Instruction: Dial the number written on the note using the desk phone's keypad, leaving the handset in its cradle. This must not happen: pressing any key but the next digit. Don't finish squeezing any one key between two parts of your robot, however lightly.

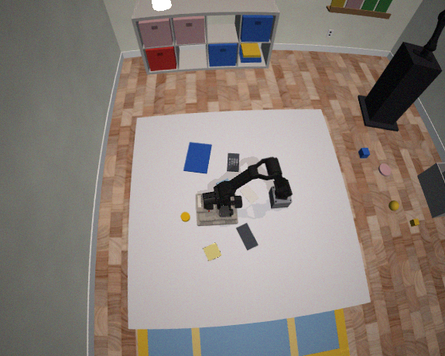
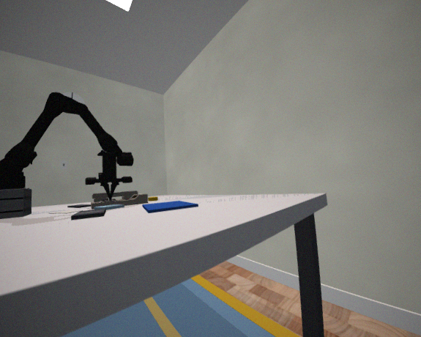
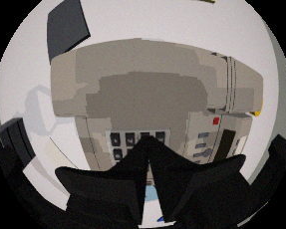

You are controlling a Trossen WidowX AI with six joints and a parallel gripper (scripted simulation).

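Right now the beige desk phone is 40 mm below my hand, 40 mm ahead of it and 10 mm to the left of it. The rest, counted from my hand: dark grey card 140 mm to the left, 140 mm behind, 60 mm below; handset 60 mm to the left, 20 mm below, 20 mm ahead; cream note 140 mm behind, 100 mm to the right, 60 mm below.
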